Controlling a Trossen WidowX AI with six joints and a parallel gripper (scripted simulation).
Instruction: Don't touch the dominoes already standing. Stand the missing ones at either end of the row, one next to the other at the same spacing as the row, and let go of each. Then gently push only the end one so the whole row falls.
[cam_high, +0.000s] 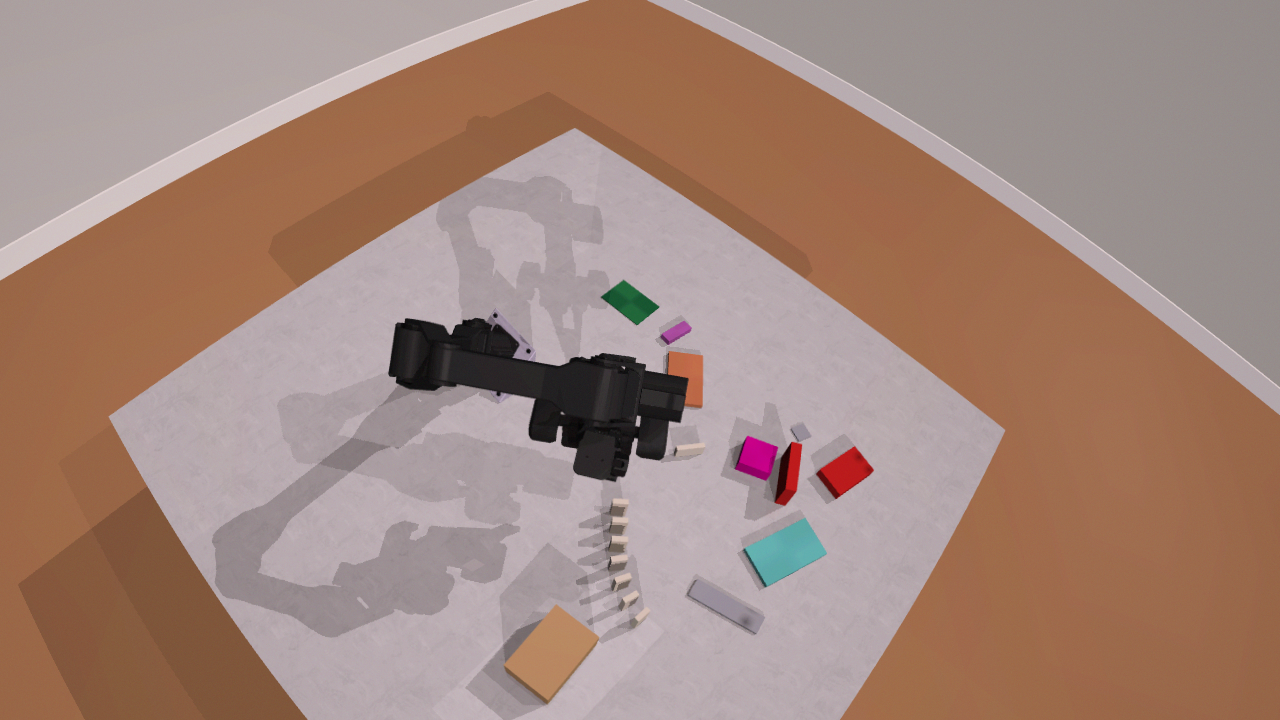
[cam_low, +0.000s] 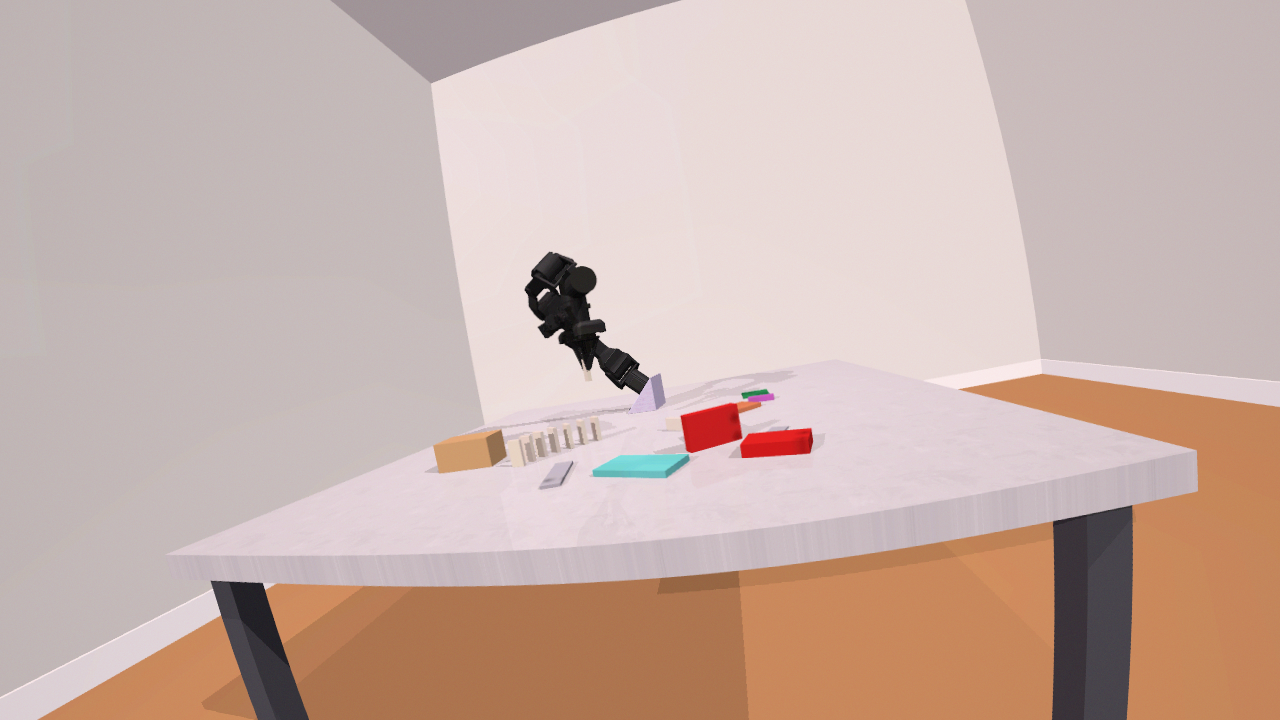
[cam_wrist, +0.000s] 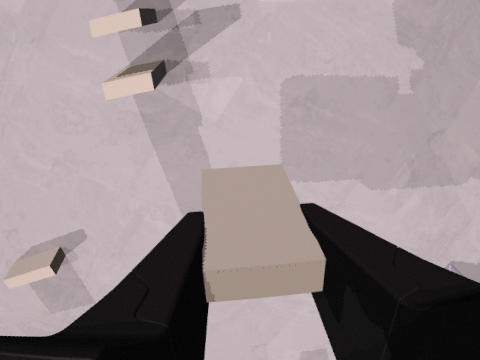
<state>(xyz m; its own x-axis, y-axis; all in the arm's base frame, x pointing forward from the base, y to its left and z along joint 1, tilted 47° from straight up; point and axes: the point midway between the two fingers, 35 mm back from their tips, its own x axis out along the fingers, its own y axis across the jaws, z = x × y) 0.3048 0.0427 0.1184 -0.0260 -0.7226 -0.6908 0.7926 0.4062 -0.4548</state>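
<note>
My gripper tip is now 150 mm short of the magenta cube, 270 mm to the right of it and 140 mm above it. Round my gripper tip: orange slab: 50 mm behind, 300 mm to the left, 150 mm below; then tan box: 160 mm ahead, 230 mm to the right, 120 mm below; then grey strip: 290 mm ahead, 30 mm to the left, 150 mm below.
</note>
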